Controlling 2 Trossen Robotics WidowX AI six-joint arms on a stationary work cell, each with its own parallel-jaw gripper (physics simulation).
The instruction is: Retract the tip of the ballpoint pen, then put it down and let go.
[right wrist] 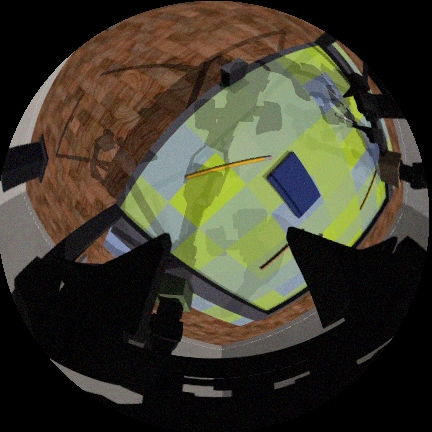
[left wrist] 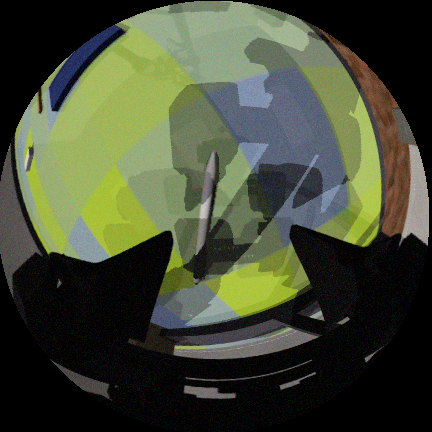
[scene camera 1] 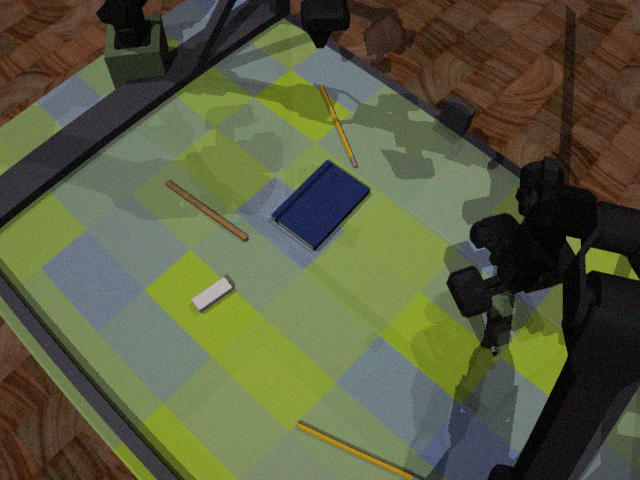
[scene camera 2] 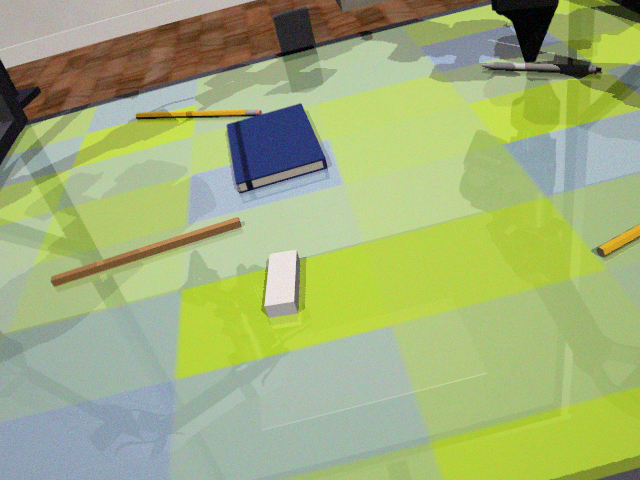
Scene:
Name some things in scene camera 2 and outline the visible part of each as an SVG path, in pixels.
My left gripper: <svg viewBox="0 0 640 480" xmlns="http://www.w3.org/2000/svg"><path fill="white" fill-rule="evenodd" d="M491 0L492 10L512 21L524 61L526 63L535 62L558 7L559 0Z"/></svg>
A ballpoint pen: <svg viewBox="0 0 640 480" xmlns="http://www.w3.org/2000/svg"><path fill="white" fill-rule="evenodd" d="M481 65L482 67L494 70L570 73L601 72L601 68L593 65L504 62Z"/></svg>

